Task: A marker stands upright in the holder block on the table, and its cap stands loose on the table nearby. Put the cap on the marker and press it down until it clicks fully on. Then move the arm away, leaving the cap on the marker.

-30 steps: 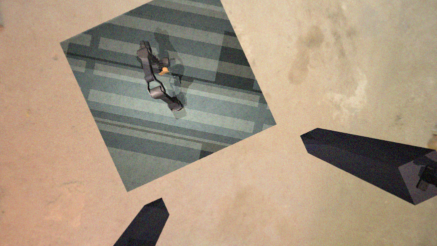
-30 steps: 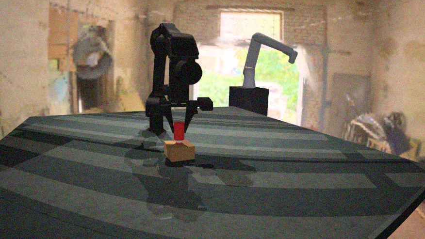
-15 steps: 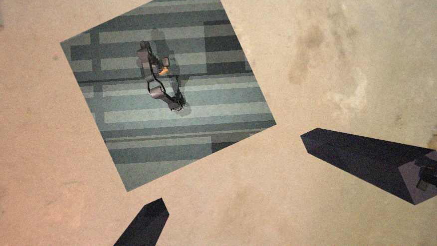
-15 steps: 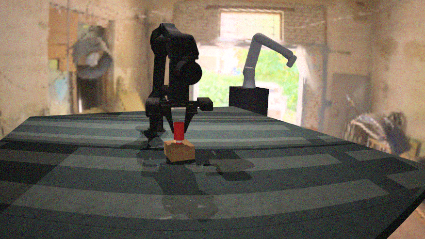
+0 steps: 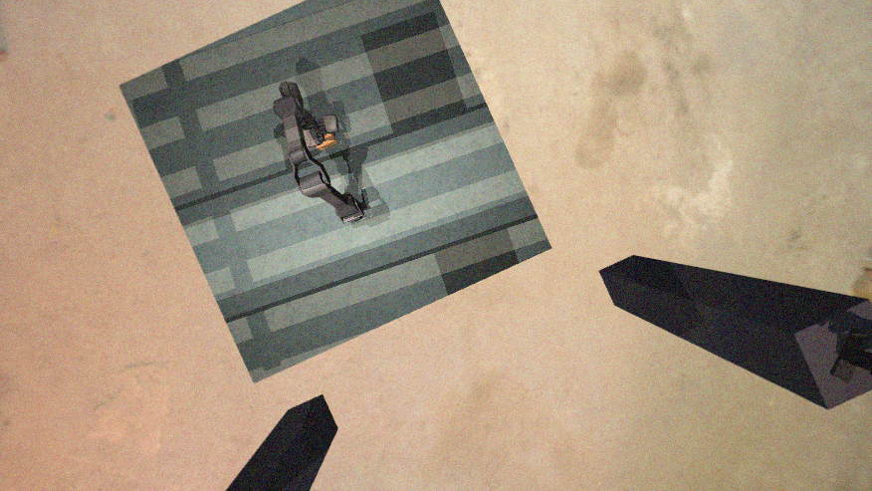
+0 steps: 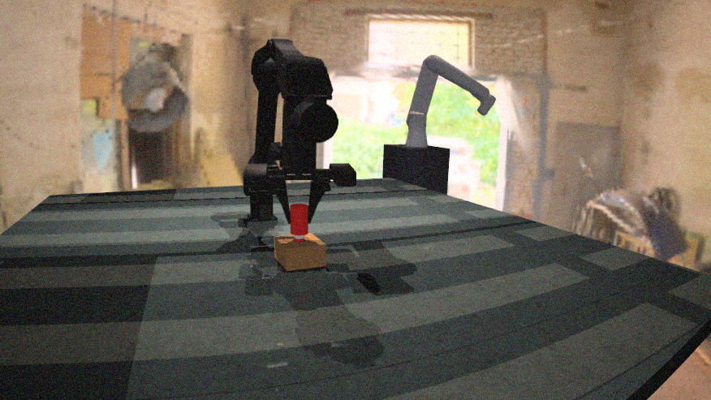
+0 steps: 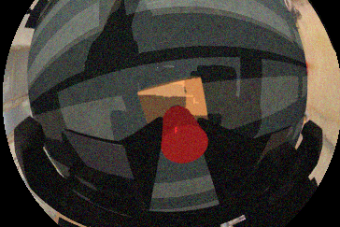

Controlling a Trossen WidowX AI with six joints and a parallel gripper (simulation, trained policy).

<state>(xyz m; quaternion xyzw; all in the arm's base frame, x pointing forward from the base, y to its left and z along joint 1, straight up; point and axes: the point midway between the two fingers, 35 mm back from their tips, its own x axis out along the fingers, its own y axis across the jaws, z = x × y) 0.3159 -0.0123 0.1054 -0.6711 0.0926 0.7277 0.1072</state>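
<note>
Now: gripper tip 1 cm below the red marker. Round my gripper tip: red cap: 1 cm above; holder block: 5 cm below.
</note>
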